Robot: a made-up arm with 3 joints. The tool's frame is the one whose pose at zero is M. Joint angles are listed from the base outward.
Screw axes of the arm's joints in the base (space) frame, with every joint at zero. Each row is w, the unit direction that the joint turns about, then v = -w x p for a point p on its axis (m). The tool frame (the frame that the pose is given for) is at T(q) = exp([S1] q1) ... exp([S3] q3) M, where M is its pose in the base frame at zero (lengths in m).
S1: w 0 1 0 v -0.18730 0.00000 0.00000
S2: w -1 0 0 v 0.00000 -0.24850 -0.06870
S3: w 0 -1 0 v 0.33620 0.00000 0.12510
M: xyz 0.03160 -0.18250 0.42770 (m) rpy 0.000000 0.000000 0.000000 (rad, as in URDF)
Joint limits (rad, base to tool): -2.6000..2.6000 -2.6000..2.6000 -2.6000..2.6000
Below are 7 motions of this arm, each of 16 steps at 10 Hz.
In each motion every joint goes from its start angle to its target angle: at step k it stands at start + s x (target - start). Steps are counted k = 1, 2, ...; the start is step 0. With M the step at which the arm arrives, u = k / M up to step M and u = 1 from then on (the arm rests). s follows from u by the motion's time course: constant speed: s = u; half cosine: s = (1 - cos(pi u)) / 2; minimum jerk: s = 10 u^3 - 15 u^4 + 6 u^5.
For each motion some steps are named. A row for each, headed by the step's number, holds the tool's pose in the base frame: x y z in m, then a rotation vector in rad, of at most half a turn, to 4 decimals.
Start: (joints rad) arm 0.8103 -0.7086 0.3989
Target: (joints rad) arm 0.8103 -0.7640 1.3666
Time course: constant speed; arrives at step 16
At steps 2, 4, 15, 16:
2: 0.1004 -0.3153 0.3305 0.5649 0.2779 -0.4431
4: 0.0909 -0.3225 0.3486 0.5411 0.1620 -0.4799
15: 0.0066 -0.3323 0.4316 0.3767 -0.4715 -0.6694
16: -0.0029 -0.3305 0.4370 0.3588 -0.5287 -0.6853

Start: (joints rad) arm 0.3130 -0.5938 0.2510
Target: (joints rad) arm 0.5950 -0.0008 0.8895
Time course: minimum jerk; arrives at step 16
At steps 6, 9, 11, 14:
6: 0.0680 -0.2706 0.4059 0.3952 -0.0356 -0.1711
9: 0.0843 -0.2373 0.4637 0.1932 -0.1569 -0.1226
11: 0.0946 -0.2100 0.4926 0.0852 -0.2301 -0.0660
14: 0.1025 -0.1852 0.5120 0.0077 -0.2888 -0.0069

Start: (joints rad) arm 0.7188 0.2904 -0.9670
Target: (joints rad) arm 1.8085 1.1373 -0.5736
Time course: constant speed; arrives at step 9
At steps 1, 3, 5, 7, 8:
1: 0.1180 -0.1675 0.2362 -0.4382 1.7389 -0.0183
3: 0.1553 -0.1466 0.2157 -0.6632 1.8580 0.0820
5: 0.1819 -0.1179 0.1795 -0.8714 1.9554 0.2580
7: 0.1911 -0.0832 0.1334 -1.0431 2.0262 0.5073
8: 0.1878 -0.0641 0.1093 -1.1091 2.0498 0.6574

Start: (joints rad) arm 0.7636 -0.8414 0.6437
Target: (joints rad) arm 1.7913 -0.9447 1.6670
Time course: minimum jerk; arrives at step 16
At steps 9, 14, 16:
9: 0.1040 -0.3469 0.3749 0.2113 0.1141 -0.8806
14: 0.1522 -0.3270 0.3895 -0.1334 0.1149 -0.9341
16: 0.1546 -0.3257 0.3896 -0.1491 0.1149 -0.9334

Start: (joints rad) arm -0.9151 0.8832 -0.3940
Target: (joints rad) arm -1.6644 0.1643 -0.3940
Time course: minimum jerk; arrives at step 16
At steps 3, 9, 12, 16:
3: -0.1479 -0.0599 0.3599 -0.6715 -0.5235 -0.5351
9: -0.1965 -0.1239 0.2817 -0.2902 -0.9662 -0.3548
12: -0.1978 -0.1528 0.2389 -0.1390 -1.1869 -0.2119
16: -0.1946 -0.1626 0.2240 -0.0907 -1.2674 -0.1507

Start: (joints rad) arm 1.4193 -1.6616 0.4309
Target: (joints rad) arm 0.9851 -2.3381 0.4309
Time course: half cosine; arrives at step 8
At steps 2, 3, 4, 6, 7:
2: -0.0974 -0.2793 0.1875 1.1343 0.6669 -1.4099
3: -0.1184 -0.2609 0.1744 1.2506 0.5846 -1.4471
4: -0.1387 -0.2362 0.1562 1.3930 0.4914 -1.4826
6: -0.1617 -0.1837 0.1184 1.6694 0.3330 -1.5237
7: -0.1649 -0.1661 0.1067 1.7574 0.2887 -1.5298

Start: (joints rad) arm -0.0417 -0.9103 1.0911
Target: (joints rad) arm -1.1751 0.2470 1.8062
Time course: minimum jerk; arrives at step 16
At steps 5, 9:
5: -0.1989 -0.3276 0.3344 0.6774 -1.4003 -0.3587
9: -0.3455 -0.2289 0.2537 0.2280 -2.2625 -0.0953

